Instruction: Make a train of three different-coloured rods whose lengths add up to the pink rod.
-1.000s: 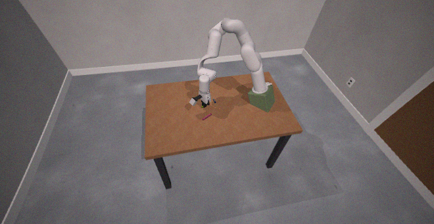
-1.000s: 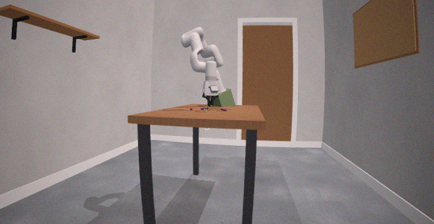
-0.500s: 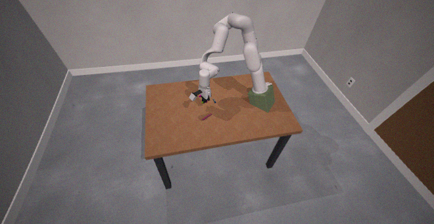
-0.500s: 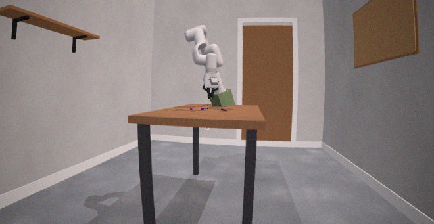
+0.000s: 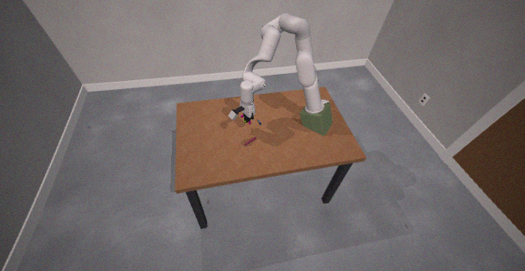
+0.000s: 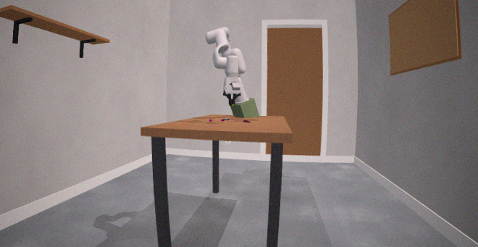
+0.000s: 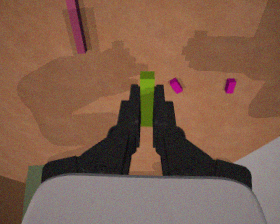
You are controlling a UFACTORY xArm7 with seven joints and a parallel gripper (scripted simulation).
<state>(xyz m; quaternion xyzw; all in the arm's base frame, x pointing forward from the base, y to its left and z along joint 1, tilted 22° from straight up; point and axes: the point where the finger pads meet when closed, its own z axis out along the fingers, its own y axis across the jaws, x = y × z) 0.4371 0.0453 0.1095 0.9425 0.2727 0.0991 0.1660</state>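
Now: hand 90 mm past the grey rod, 60 mm to the left of it and 120 mm above it. Also, from my hand: lime rod: 20 mm below; pink rod: 10 mm behind, 90 mm to the left, 120 mm below; blue rod: 100 mm behind, 40 mm to the right, 120 mm below.
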